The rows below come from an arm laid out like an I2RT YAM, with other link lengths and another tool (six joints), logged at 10 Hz.
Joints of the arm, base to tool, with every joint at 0 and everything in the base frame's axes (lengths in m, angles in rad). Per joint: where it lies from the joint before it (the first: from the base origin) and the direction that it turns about. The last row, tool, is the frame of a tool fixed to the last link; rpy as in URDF.
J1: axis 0 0 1 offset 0 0 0.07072
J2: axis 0 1 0 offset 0.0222 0.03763 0.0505
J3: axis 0 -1 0 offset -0.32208 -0.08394 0
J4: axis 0 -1 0 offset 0.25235 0.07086 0.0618
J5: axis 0 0 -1 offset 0.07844 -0.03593 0.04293
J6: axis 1 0 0 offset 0.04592 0 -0.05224
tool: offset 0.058 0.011 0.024 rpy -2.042 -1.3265 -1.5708
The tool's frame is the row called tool.
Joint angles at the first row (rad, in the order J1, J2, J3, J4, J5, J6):
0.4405 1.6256 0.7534 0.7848 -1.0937 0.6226
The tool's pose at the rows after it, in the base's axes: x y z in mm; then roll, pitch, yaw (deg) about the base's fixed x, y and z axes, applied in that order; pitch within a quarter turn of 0, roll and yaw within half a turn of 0:
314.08, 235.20, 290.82, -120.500, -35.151, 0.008
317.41, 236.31, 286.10, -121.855, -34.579, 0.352
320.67, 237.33, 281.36, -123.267, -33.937, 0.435
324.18, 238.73, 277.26, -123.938, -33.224, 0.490
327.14, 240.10, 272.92, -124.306, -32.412, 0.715
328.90, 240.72, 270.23, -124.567, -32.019, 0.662
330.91, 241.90, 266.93, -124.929, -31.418, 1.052
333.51, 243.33, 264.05, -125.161, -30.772, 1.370
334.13, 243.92, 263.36, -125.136, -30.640, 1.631
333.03, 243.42, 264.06, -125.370, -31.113, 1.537
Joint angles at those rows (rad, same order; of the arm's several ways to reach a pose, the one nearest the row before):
0.4410 1.6374 0.7621 0.7666 -1.0923 0.6156
0.4403 1.6459 0.7742 0.7222 -1.0839 0.5889
0.4403 1.6530 0.7850 0.6785 -1.0693 0.5647
0.4404 1.6663 0.7934 0.6635 -1.0631 0.5596
0.4403 1.6818 0.7992 0.6596 -1.0638 0.5614
0.4403 1.6900 0.8011 0.6582 -1.0604 0.5616
0.4403 1.7015 0.8075 0.6491 -1.0637 0.5588
0.4403 1.7146 0.8160 0.6430 -1.0674 0.5599
0.4403 1.7194 0.8192 0.6426 -1.0723 0.5599
0.4407 1.7129 0.8170 0.6350 -1.0666 0.5490

